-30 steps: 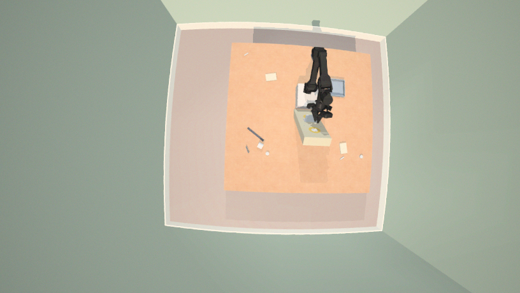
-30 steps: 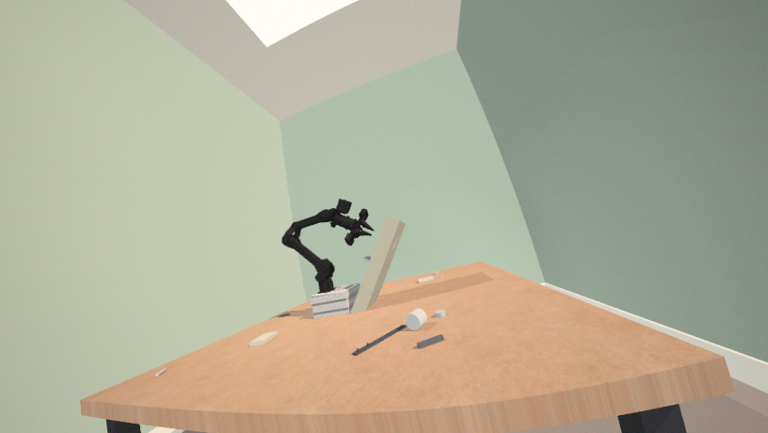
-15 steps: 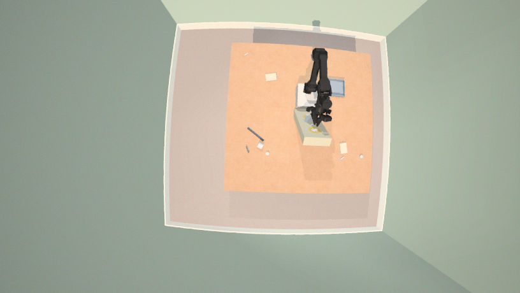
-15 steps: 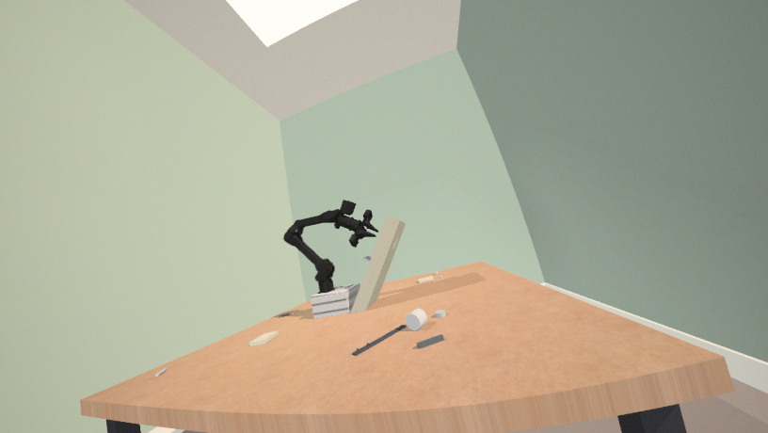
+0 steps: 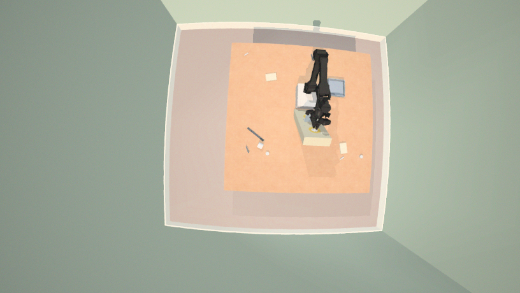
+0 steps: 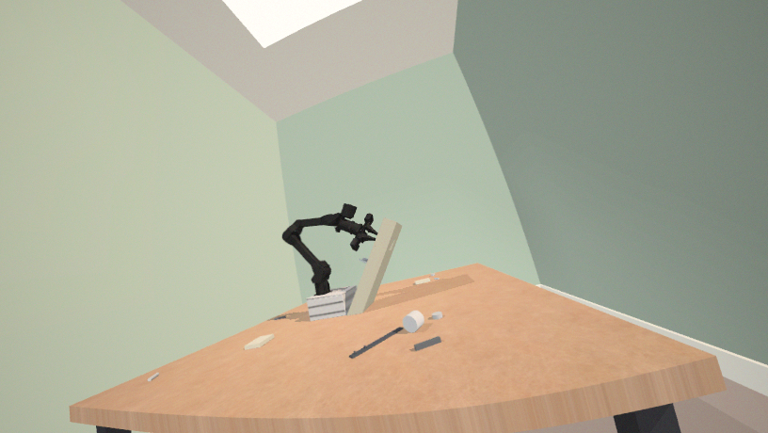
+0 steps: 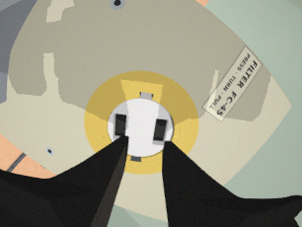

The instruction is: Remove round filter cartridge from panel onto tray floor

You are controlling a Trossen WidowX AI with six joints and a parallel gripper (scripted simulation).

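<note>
My gripper tip is 2 cm short of the round filter cartridge and 2 cm above it. From my gripper tip the other things lie so: blue-grey tray (45 cm behind, 29 cm below, 21 cm to the left).
</note>
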